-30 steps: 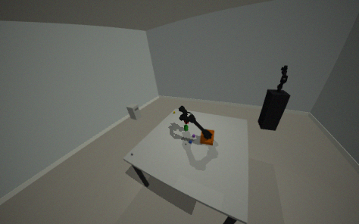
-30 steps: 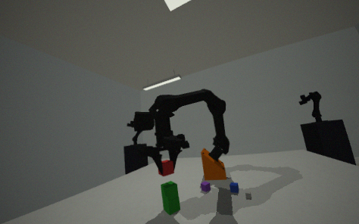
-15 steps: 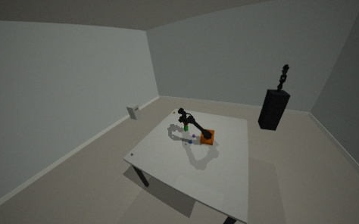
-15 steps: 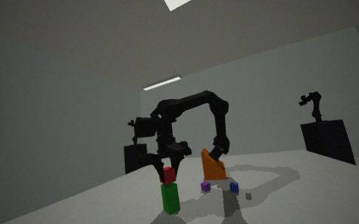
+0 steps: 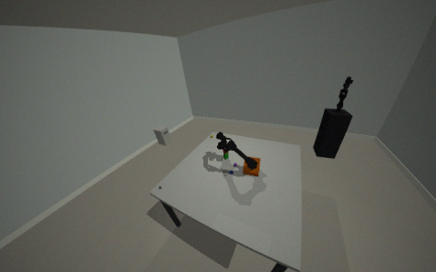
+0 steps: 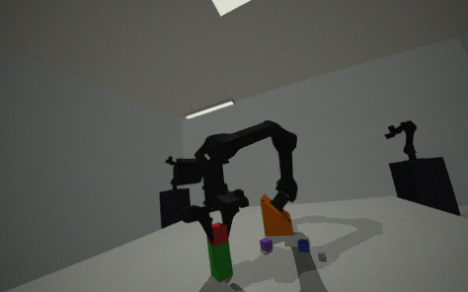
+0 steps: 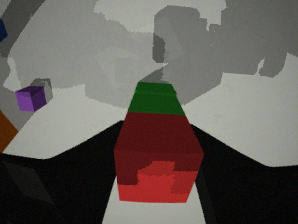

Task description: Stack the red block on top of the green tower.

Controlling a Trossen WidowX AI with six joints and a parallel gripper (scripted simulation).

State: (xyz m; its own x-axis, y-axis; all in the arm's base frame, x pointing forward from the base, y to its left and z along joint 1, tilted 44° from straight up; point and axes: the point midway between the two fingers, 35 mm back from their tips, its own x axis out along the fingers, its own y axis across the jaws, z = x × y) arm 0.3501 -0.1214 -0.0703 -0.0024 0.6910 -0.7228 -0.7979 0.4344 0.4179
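Right now my gripper tip is 10 mm past the red block, 10 mm to the left of it and 10 mm below it. From my gripper tip the other things lie so: purple block 150 mm behind, 100 mm to the left, 80 mm below; then blue block 140 mm behind, 210 mm to the left, 80 mm below.
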